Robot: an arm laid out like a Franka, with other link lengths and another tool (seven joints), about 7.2 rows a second.
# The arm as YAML. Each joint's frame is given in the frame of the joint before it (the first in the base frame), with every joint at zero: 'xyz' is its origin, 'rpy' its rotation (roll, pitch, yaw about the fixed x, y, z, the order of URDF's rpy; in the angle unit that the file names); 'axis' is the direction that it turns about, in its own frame. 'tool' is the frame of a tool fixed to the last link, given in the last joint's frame.
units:
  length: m
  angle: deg
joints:
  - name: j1
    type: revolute
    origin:
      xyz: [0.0, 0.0, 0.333]
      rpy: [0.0, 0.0, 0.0]
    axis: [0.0, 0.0, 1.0]
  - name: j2
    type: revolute
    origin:
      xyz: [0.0, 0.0, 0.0]
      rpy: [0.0, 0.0, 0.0]
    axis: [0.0, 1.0, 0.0]
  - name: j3
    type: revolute
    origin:
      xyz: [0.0, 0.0, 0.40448]
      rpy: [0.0, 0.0, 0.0]
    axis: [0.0, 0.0, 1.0]
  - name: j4
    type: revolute
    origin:
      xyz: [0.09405, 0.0, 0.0]
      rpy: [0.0, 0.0, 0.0]
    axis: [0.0, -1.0, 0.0]
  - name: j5
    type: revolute
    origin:
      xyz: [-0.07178, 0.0, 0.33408]
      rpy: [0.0, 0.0, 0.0]
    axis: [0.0, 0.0, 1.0]
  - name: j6
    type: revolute
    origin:
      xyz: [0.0, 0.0, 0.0]
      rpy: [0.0, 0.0, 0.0]
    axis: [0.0, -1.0, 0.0]
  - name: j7
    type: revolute
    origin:
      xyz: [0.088, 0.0, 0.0]
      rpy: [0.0, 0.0, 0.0]
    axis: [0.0, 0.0, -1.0]
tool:
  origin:
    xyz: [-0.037, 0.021, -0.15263]
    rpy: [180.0, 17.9, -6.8]
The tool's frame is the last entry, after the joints.
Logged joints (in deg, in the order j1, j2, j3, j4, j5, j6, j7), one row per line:
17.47 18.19 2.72 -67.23 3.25 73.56 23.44
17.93 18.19 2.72 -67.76 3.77 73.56 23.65
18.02 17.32 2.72 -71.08 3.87 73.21 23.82
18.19 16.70 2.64 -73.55 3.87 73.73 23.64
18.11 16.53 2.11 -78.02 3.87 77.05 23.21
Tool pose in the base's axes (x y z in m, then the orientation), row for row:
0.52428 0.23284 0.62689 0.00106 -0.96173 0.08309 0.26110
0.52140 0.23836 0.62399 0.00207 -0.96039 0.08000 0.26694
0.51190 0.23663 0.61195 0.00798 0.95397 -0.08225 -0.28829
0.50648 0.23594 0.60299 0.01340 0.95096 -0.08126 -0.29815
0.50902 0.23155 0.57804 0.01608 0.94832 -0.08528 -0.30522
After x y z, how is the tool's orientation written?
As a quaternion, w x y z.
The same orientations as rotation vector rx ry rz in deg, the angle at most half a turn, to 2 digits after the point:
-172.99 14.95 46.97
-172.64 14.38 47.99
170.85 -14.73 -51.63
169.73 -14.50 -53.21
168.97 -15.20 -54.38

